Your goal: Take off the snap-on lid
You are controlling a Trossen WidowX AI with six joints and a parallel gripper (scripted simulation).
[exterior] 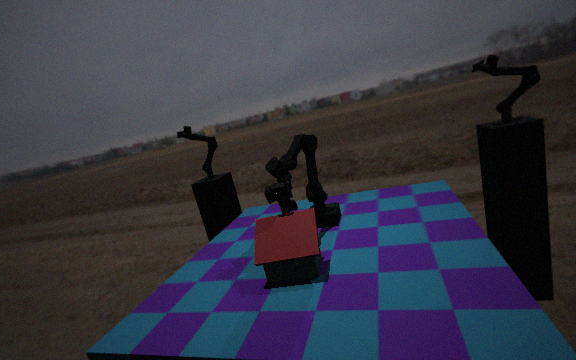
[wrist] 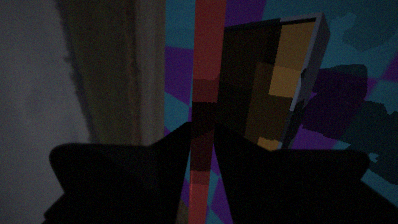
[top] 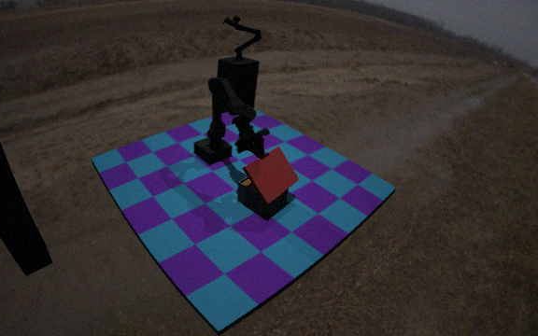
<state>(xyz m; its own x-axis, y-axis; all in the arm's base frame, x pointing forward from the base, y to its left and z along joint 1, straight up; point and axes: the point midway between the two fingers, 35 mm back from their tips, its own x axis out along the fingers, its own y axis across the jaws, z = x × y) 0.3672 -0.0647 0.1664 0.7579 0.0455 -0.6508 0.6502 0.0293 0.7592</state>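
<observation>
Right now my gripper tip is 7 cm short of the red lid, 5 cm above it and 1 cm to the right of it. The rest, counted from my gripper tip: storage box: 16 cm below, 3 cm ahead.
</observation>
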